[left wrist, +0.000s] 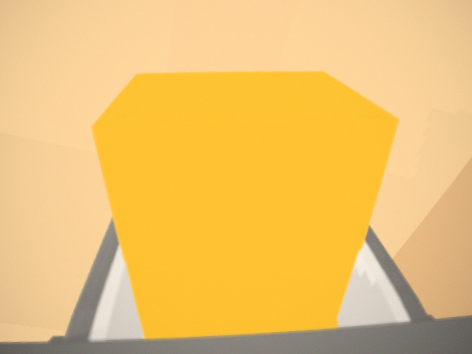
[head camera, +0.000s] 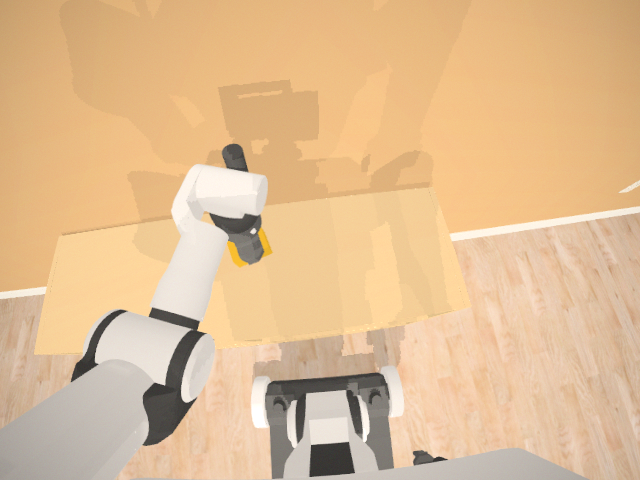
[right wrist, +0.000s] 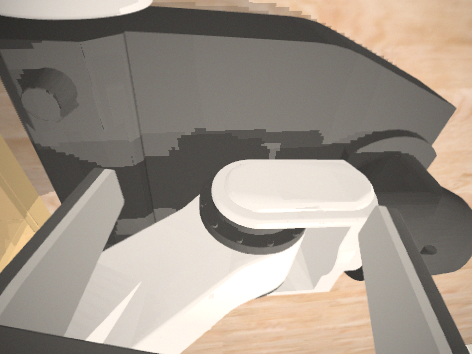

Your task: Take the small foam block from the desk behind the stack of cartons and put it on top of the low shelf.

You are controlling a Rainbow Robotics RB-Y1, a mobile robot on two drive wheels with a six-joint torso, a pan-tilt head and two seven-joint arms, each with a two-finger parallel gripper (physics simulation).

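Frame: origin at the robot's base, x ahead, y left, z up, level; metres.
Where they show: left gripper, between the fingertips: (left wrist: 234,200) (head camera: 251,248); right gripper, between the fingertips: (right wrist: 240,202).
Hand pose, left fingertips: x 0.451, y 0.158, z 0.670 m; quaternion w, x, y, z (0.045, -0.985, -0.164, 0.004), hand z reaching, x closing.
After its pixels a point has its place.
The small foam block (head camera: 266,243) {x 0.447, y 0.112, z 0.709 m} (left wrist: 242,150) {x 0.436, y 0.195, z 0.706 m} is yellow and sits between the fingers of my left gripper (head camera: 250,253) {x 0.451, y 0.158, z 0.670 m} (left wrist: 234,200) {x 0.451, y 0.158, z 0.670 m}, which is shut on it. In the head view they are over the left-middle part of the low shelf (head camera: 310,289) {x 0.351, y 0.019, z 0.611 m} (right wrist: 11,200) {x 0.238, y 0.144, z 0.078 m}, a light wooden box shape against the wall. The height of the block above the shelf top cannot be told. My right gripper (right wrist: 240,202) {x -0.172, y -0.243, z 0.445 m} is open and empty, low beside my base, away from the shelf. The desk and the stack of cartons do not show in these views.
An orange-tan wall (head camera: 516,103) {x 0.664, y -0.483, z 0.903 m} with a white baseboard (head camera: 547,223) {x 0.701, y -1.322, z 0.064 m} rises behind the shelf. My wheeled base (head camera: 330,384) {x 0.062, y -0.017, z 0.189 m} (right wrist: 225,85) {x -0.192, y -0.166, z 0.170 m} stands on the wood floor (head camera: 542,335) {x 0.119, y -1.108, z 0.002 m} in front of the shelf's near edge. Shadows of my body fall on the wall and shelf.
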